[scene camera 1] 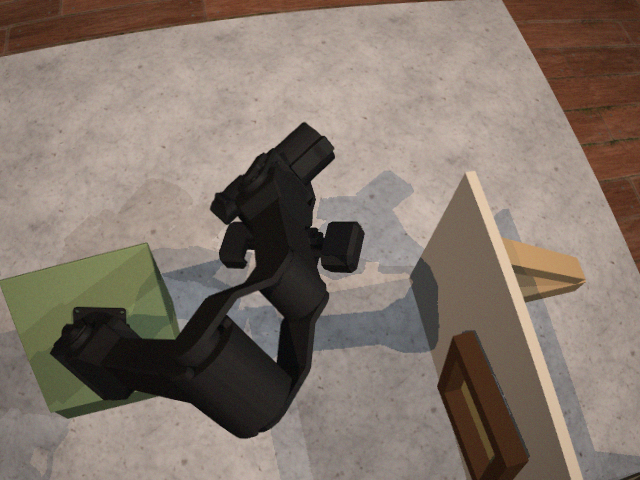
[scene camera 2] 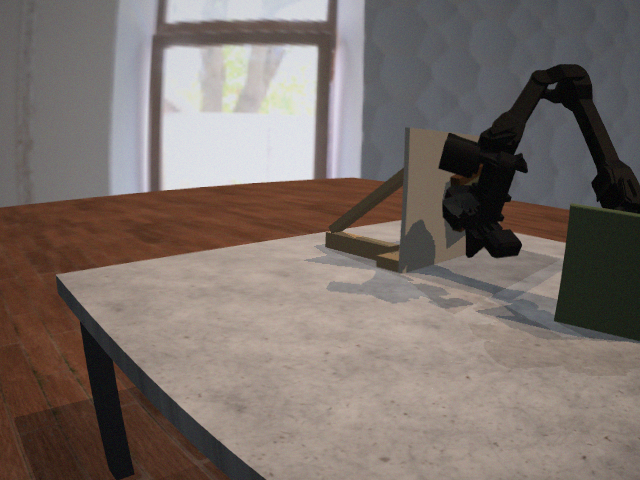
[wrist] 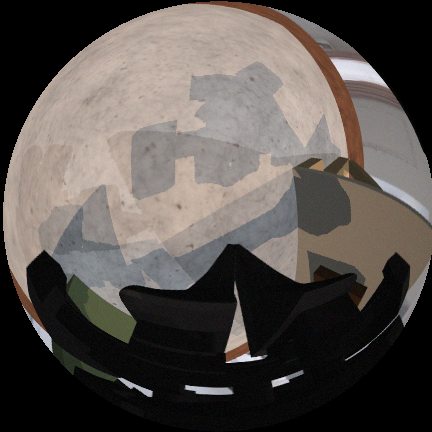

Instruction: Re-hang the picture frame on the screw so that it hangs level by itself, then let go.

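The dark brown picture frame sits flat against the face of the upright beige board. I cannot see the screw. My gripper is shut with nothing between the fingers. It hangs above the table in front of the board, apart from the frame. In the top view the arm hides the fingers.
Wooden props brace the board from behind. A green block stands under the arm's base side. The grey table top rests on a wooden floor; its front edge runs at the lower left.
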